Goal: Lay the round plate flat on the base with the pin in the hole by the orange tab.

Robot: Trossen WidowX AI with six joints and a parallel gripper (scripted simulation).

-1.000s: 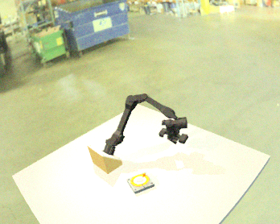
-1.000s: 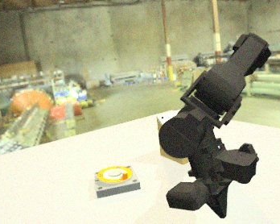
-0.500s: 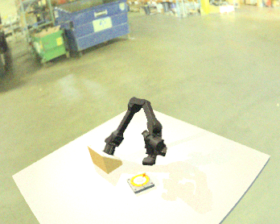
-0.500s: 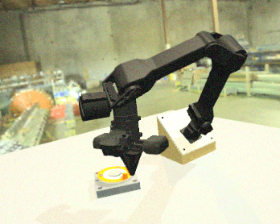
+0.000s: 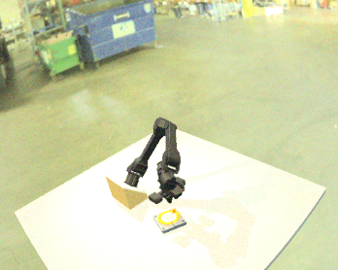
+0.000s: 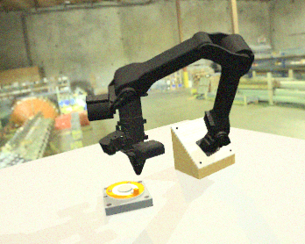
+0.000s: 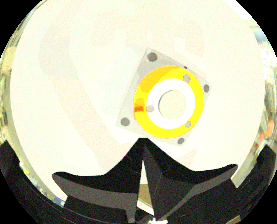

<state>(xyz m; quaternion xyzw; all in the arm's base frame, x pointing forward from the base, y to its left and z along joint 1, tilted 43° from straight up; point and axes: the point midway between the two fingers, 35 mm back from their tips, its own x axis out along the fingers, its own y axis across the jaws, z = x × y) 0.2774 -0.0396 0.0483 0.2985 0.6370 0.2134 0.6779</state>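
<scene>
Now: the grey square base 2 cm ahead of my gripper tip, 4 cm to the right of it and 6 cm below it.
</scene>
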